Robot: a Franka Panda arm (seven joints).
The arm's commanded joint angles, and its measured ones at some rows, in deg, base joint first. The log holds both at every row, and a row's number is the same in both.
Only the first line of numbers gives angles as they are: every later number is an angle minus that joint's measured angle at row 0.
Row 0, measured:
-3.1, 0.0, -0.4, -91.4, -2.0, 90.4, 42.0
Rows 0 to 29, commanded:
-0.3, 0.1, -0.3, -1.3, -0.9, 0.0, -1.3
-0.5, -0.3, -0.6, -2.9, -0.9, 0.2, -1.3
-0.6, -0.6, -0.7, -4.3, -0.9, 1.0, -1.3
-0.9, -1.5, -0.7, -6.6, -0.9, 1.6, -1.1
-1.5, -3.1, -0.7, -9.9, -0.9, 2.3, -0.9
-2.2, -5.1, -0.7, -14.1, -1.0, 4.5, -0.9
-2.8, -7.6, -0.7, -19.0, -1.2, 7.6, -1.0
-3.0, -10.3, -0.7, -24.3, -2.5, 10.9, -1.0
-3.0, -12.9, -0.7, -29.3, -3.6, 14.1, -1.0
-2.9, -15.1, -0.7, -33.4, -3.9, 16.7, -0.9
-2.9, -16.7, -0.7, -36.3, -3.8, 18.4, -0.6
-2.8, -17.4, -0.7, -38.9, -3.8, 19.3, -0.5
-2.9, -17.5, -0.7, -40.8, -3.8, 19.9, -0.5
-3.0, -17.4, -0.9, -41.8, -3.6, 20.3, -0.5
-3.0, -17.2, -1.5, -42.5, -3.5, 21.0, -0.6
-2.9, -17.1, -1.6, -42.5, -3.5, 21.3, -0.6
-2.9, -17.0, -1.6, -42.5, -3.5, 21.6, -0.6
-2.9, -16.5, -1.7, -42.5, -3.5, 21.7, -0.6
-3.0, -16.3, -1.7, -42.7, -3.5, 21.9, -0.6
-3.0, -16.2, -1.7, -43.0, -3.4, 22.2, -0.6
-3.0, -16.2, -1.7, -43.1, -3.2, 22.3, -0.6
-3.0, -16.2, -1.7, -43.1, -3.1, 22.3, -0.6
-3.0, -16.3, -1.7, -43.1, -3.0, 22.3, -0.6
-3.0, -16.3, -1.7, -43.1, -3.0, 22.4, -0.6
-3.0, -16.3, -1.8, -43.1, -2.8, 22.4, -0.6
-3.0, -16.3, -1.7, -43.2, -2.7, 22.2, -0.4
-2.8, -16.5, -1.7, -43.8, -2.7, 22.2, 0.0
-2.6, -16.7, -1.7, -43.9, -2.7, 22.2, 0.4
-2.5, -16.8, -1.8, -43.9, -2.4, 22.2, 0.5
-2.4, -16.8, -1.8, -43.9, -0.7, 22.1, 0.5
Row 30, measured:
-2.8, -16.0, -1.6, -43.0, -2.8, 21.0, -0.1
